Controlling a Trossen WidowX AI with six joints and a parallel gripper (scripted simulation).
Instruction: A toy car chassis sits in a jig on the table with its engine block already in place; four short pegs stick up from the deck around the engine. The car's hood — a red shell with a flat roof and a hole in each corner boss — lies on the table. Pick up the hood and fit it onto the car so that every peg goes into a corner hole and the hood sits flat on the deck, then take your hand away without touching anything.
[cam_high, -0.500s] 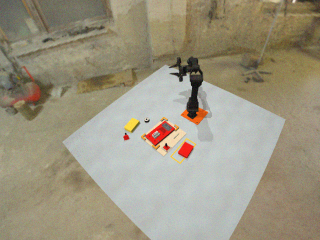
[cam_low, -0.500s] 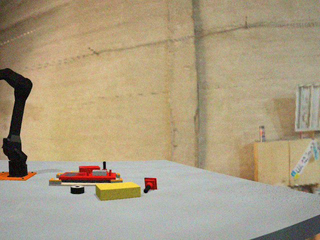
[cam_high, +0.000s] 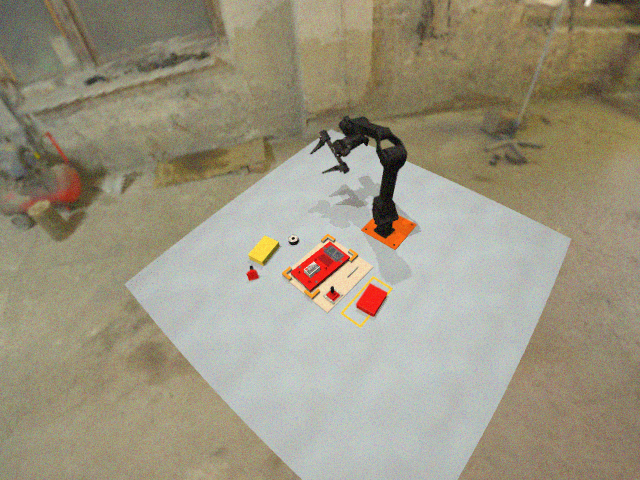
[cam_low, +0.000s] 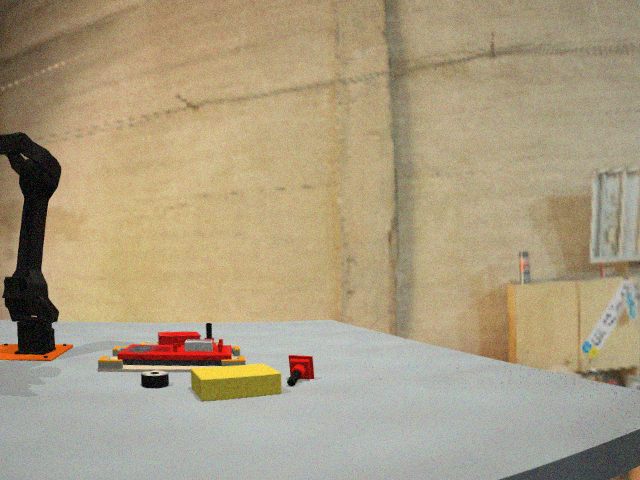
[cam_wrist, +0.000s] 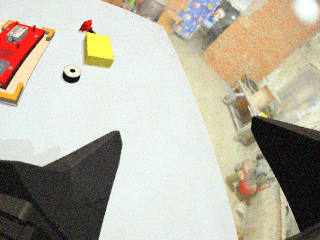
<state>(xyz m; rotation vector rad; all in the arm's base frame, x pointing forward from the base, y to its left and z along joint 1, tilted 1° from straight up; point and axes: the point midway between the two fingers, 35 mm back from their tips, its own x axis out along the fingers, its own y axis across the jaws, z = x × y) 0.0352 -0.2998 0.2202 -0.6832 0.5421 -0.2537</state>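
The red hood is 22 cm ahead of my gripper tip, 49 cm to the left of it and 19 cm below it. Also, from my gripper tip: beige jig (24 cm ahead, 28 cm to the left, 19 cm below); then black ring (23 cm ahead, 9 cm to the left, 20 cm below); then yellow block (35 cm ahead, 5 cm to the left, 19 cm below).
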